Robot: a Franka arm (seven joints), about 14 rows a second.
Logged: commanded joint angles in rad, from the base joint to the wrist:
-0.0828 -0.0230 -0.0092 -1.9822 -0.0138 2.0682 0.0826
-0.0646 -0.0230 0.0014 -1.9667 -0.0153 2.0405 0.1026
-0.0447 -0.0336 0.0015 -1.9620 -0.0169 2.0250 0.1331
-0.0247 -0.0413 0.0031 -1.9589 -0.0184 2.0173 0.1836
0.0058 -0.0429 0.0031 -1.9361 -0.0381 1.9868 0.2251
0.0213 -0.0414 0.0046 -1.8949 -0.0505 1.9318 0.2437
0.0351 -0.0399 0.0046 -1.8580 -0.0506 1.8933 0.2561
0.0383 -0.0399 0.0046 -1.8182 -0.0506 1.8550 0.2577
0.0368 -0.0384 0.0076 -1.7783 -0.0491 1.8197 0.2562
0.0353 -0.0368 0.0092 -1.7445 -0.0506 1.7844 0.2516
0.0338 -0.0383 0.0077 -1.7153 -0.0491 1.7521 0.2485
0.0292 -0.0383 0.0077 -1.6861 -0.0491 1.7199 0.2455
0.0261 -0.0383 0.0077 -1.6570 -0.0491 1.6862 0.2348
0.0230 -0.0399 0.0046 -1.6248 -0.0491 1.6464 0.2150
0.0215 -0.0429 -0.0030 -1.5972 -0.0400 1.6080 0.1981
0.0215 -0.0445 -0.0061 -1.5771 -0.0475 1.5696 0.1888
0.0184 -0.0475 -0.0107 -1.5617 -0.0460 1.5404 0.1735
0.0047 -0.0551 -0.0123 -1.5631 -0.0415 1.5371 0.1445
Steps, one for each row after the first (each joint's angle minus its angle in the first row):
0.0182 0.0000 0.0106 0.0155 -0.0015 -0.0277 0.0200
0.0381 -0.0106 0.0107 0.0202 -0.0031 -0.0432 0.0505
0.0581 -0.0183 0.0123 0.0233 -0.0046 -0.0509 0.1010
0.0886 -0.0199 0.0123 0.0461 -0.0243 -0.0814 0.1425
0.1041 -0.0184 0.0138 0.0873 -0.0367 -0.1364 0.1611
0.1179 -0.0169 0.0138 0.1242 -0.0368 -0.1749 0.1735
0.1211 -0.0169 0.0138 0.1640 -0.0368 -0.2132 0.1751
0.1196 -0.0154 0.0168 0.2039 -0.0353 -0.2485 0.1736
0.1181 -0.0138 0.0184 0.2377 -0.0368 -0.2838 0.1690
0.1166 -0.0153 0.0169 0.2669 -0.0353 -0.3161 0.1659
0.1120 -0.0153 0.0169 0.2961 -0.0353 -0.3483 0.1629
0.1089 -0.0153 0.0169 0.3252 -0.0353 -0.3820 0.1522
0.1058 -0.0169 0.0138 0.3574 -0.0353 -0.4218 0.1324
0.1043 -0.0199 0.0062 0.3850 -0.0262 -0.4602 0.1155
0.1043 -0.0215 0.0031 0.4051 -0.0337 -0.4986 0.1062
0.1012 -0.0245 -0.0015 0.4205 -0.0322 -0.5278 0.0909
0.0875 -0.0321 -0.0031 0.4191 -0.0277 -0.5311 0.0619

